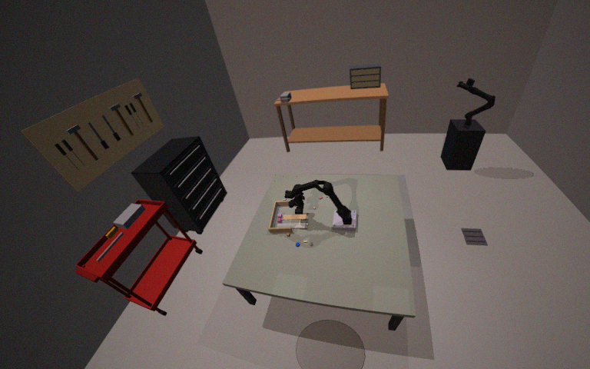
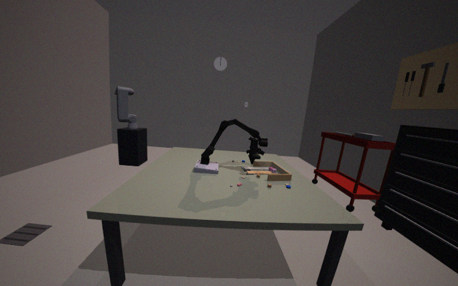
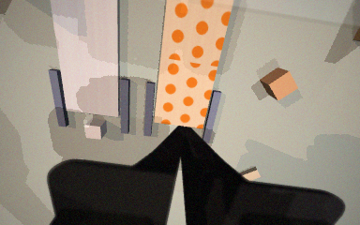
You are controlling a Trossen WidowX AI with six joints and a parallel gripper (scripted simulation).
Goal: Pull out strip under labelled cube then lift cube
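Right now the pale cube is 6 cm behind my gripper tip, 8 cm to the left of it and 6 cm below it.
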